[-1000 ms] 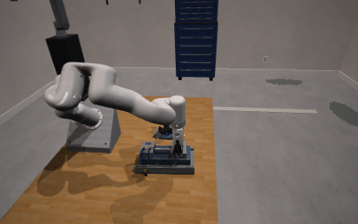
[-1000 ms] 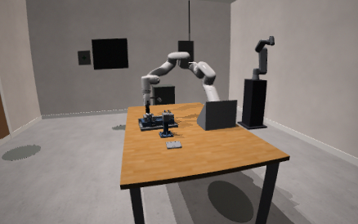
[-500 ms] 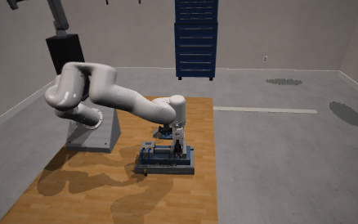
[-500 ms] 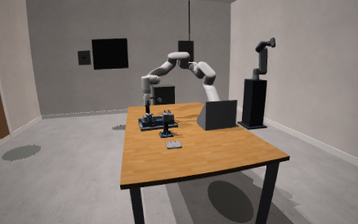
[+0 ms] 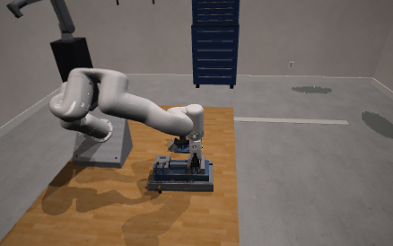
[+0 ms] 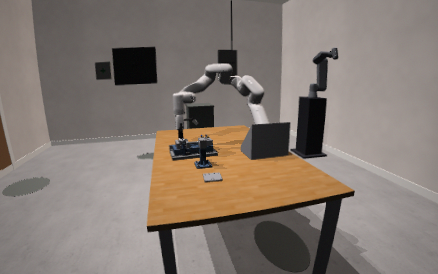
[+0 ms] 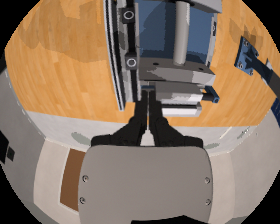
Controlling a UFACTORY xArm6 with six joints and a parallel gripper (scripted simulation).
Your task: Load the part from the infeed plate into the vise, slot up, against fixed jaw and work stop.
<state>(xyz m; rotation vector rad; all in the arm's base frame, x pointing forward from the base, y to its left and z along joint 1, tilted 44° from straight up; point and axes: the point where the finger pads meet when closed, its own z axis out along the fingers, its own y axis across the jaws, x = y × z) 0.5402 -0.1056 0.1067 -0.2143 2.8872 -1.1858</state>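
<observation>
My gripper is now 4 cm to the right of the part and 2 cm above it. The rest, counted from my hand: air cylinder (17 cm behind, 2 cm to the left, 4 cm below); then air cylinder rod (9 cm behind, 3 cm to the left, 4 cm below).
</observation>
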